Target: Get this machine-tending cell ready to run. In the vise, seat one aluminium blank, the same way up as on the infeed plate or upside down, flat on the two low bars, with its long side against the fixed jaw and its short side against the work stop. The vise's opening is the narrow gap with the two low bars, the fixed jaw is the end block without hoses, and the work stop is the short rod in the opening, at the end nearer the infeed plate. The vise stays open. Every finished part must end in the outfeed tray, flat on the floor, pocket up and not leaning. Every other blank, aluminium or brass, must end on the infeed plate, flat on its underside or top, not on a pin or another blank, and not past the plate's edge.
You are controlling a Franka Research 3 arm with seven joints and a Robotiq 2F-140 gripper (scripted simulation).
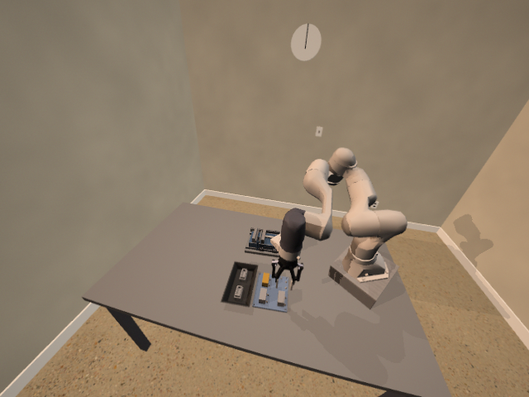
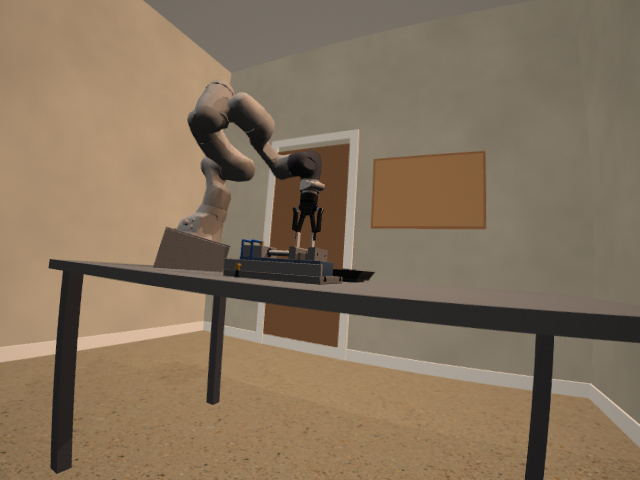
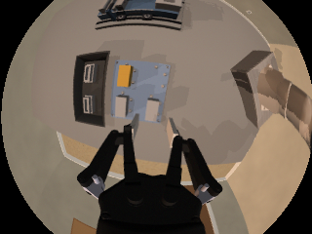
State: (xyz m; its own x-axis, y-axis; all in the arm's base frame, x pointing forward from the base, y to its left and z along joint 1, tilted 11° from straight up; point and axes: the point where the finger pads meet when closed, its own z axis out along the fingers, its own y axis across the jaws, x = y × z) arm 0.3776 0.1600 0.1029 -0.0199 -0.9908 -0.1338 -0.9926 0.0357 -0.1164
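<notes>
Now: hand 130 mm above the brass blank, 90 mm to the left of it and 90 mm short of it. The rest, counted from my hand: vise 370 mm to the right, 110 mm below, 90 mm ahead.
</notes>
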